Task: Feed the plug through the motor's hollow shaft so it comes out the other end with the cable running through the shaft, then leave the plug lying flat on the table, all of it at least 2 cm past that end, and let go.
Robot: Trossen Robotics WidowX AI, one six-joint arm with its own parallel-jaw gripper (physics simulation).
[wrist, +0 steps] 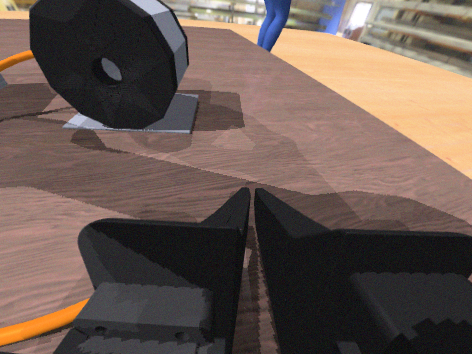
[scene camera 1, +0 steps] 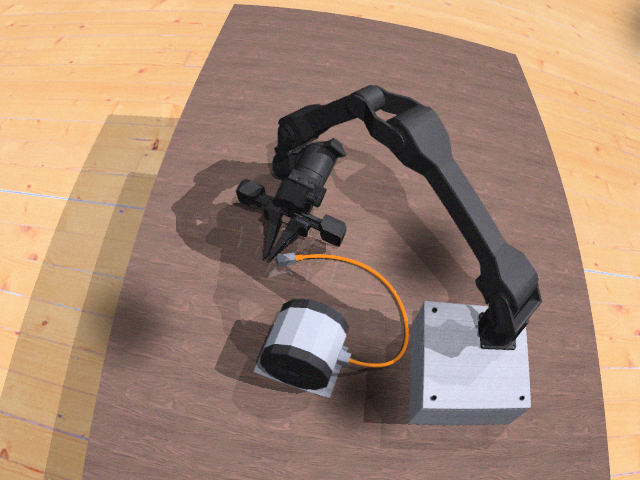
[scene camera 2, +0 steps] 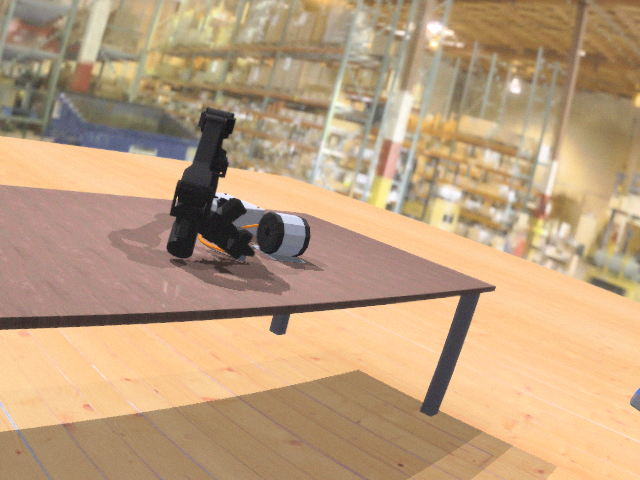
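Pixels of known places: gripper, between the fingertips: (wrist: pixel 251 195) (scene camera 1: pixel 267 259) (scene camera 2: pixel 253 254); arm's base, origin of its link: (scene camera 1: pixel 497 331).
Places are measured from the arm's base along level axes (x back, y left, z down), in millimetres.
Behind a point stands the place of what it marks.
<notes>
My gripper (scene camera 1: pixel 267 259) @(y -123, x -367, z 56 mm) (wrist: pixel 251 195) @(y -123, x -367, z 56 mm) is shut with nothing between its fingertips, low over the table. The small grey plug (scene camera 1: pixel 285 258) @(y -135, x -339, z 64 mm) lies right beside the fingertips, on the motor's arm-base side, in scene camera 1. In the wrist view the plug is hidden, apparently behind the left finger. The orange cable (scene camera 1: pixel 400 304) @(y -80, x -146, z 72 mm) (wrist: pixel 40 322) @(y -156, x -269, z 70 mm) curves from the plug to an outlet on the motor's side. The white motor (scene camera 1: pixel 310 330) @(y 40, x -293, z -24 mm) (scene camera 2: pixel 293 235) @(y 23, x -343, z 14 mm) with black ends lies on its plate. The wrist view faces one black end, with the open shaft hole (wrist: pixel 111 69) in its middle.
The arm's grey base block (scene camera 1: pixel 475 382) @(y 91, x -42, z 0 mm) stands beside the motor, beyond the cable's loop. The motor's thin base plate (scene camera 1: pixel 330 388) @(y 83, x -249, z 75 mm) (wrist: pixel 185 112) @(y 21, x -343, z 75 mm) sticks out under it. The brown table's edge (scene camera 2: pixel 361 303) @(y -13, x -608, z 86 mm) shows in scene camera 2. A person's blue legs (wrist: pixel 274 22) show beyond the table.
</notes>
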